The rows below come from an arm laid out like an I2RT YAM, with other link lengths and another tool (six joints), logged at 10 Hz.
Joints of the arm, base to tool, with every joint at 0 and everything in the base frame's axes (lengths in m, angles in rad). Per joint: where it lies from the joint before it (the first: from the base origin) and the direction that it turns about. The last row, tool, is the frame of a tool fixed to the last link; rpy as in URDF.
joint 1: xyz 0 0 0.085 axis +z
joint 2: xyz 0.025 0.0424 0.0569 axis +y
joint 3: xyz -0.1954 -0.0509 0 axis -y
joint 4: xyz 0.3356 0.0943 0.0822 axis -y
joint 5: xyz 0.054 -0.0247 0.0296 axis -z
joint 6: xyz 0.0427 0 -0.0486 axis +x
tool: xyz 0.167 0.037 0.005 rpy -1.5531 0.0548 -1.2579
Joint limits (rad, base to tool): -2.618..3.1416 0..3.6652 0..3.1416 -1.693..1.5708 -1.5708..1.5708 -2.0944..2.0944
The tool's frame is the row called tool.
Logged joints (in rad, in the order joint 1, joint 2, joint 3, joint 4, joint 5, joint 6), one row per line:
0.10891, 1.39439, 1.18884, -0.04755, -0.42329, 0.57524
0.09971, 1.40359, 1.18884, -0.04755, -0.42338, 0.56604
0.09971, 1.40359, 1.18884, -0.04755, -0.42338, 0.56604
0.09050, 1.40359, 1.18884, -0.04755, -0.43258, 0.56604
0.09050, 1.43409, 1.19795, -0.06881, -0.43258, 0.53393
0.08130, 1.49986, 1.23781, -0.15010, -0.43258, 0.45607
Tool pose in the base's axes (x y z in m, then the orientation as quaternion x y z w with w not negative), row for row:
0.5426, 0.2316, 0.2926, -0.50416, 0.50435, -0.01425, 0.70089
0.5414, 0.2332, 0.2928, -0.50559, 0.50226, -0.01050, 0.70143
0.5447, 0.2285, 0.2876, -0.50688, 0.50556, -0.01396, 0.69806
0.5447, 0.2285, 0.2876, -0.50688, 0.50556, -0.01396, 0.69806
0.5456, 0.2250, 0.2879, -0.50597, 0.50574, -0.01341, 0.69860
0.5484, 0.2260, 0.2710, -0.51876, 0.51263, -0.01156, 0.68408
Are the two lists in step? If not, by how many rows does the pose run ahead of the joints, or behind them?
The pose runs 1 row behind the joints: the pose in row i belongs to the joints in row i - 1.
